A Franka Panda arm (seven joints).
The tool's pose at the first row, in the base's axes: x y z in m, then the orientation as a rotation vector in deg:
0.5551, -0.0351, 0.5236, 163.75, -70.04, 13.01
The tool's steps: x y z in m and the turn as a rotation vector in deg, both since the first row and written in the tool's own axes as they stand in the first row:
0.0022, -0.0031, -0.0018, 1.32, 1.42, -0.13
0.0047, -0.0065, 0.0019, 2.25, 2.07, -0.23
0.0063, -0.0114, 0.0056, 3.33, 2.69, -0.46
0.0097, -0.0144, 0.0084, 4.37, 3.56, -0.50
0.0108, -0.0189, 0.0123, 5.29, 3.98, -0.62
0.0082, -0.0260, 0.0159, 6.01, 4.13, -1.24
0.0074, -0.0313, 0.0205, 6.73, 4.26, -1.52
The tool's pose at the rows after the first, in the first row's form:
0.5586, -0.0344, 0.5258, 164.25, -69.91, 15.90
0.5632, -0.0341, 0.5226, 164.76, -69.87, 17.45
0.5683, -0.0322, 0.5194, -164.48, 69.24, -18.96
0.5731, -0.0328, 0.5172, -163.78, 68.78, -20.77
0.5776, -0.0308, 0.5136, -163.15, 68.21, -21.84
0.5814, -0.0243, 0.5099, -162.96, 67.01, -22.41
0.5853, -0.0204, 0.5055, -162.54, 66.29, -22.95

